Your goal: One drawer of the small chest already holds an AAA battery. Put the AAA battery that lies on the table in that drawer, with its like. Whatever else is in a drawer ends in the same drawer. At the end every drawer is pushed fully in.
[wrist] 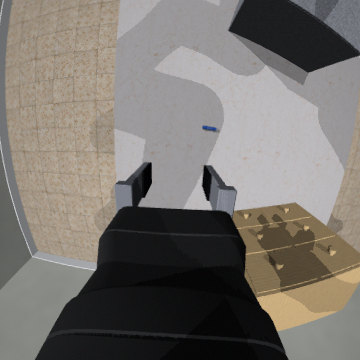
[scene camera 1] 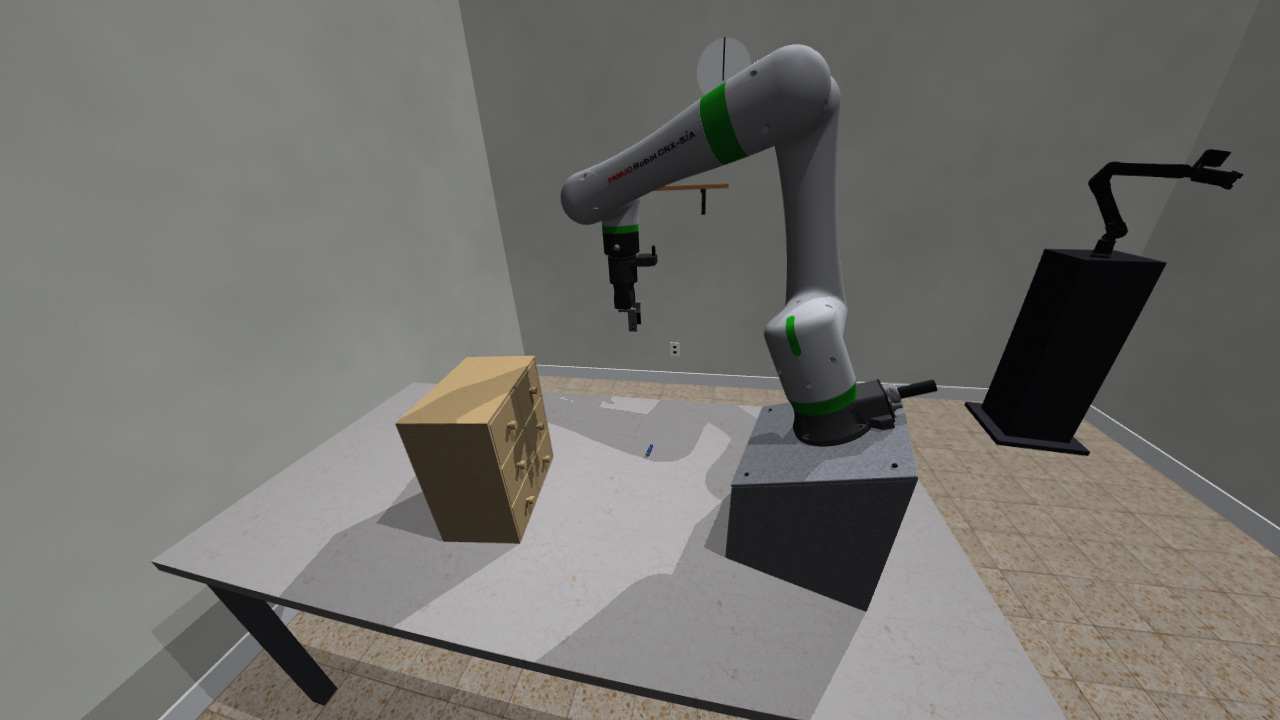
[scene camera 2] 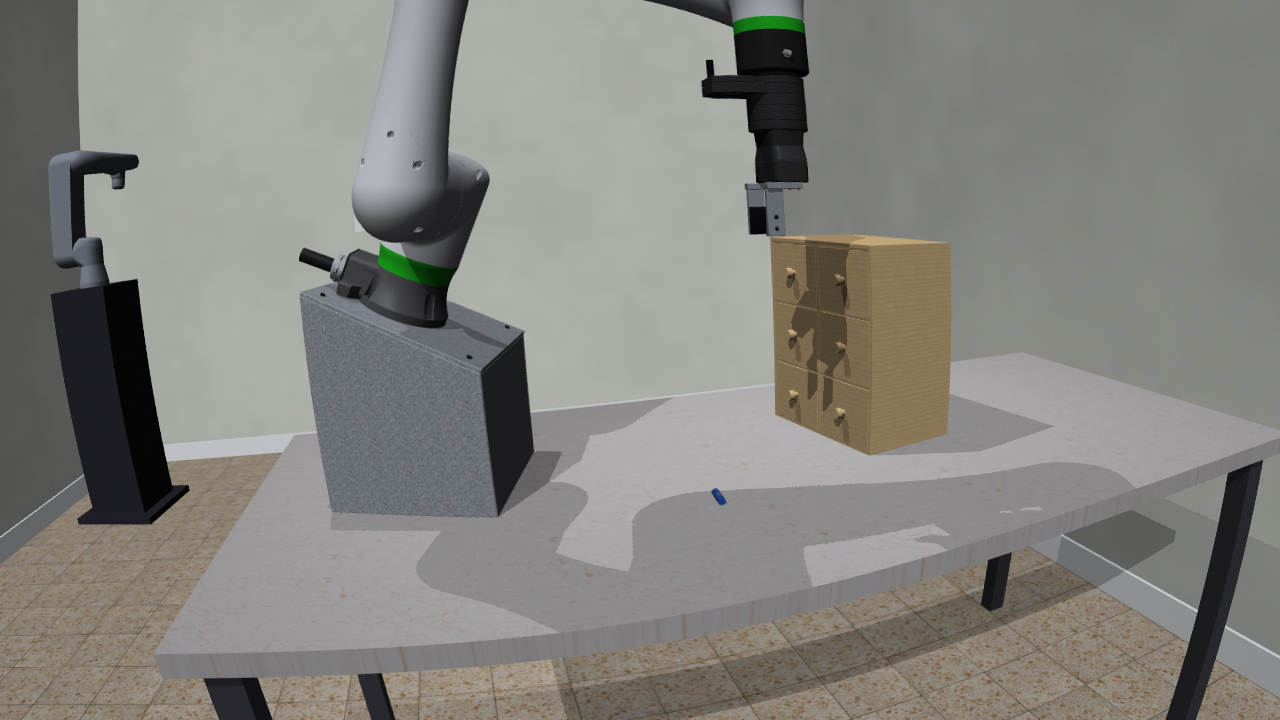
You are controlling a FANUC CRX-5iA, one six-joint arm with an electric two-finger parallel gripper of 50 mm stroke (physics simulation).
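Observation:
A small blue AAA battery (scene camera 1: 648, 450) (scene camera 2: 718, 496) (wrist: 209, 128) lies on its side on the table, between the chest and the robot's pedestal. The wooden chest (scene camera 1: 465, 479) (scene camera 2: 909, 349) (wrist: 305, 305) has two columns of three drawers with round knobs. All its drawer fronts look pushed in, and what is inside them is hidden. My gripper (scene camera 1: 633, 329) (scene camera 2: 767, 234) (wrist: 176, 174) is open and empty. It points down, high above the table, and the battery shows beyond its fingertips in the wrist view.
The table (scene camera 1: 608, 617) (scene camera 2: 295, 608) (wrist: 250, 145) carries the chest and the grey pedestal (scene camera 1: 796, 528) (scene camera 2: 402, 420) (wrist: 285, 40) of the arm. A black stand (scene camera 1: 1056, 349) (scene camera 2: 98, 402) with a small arm-like device stands on the floor beyond the pedestal.

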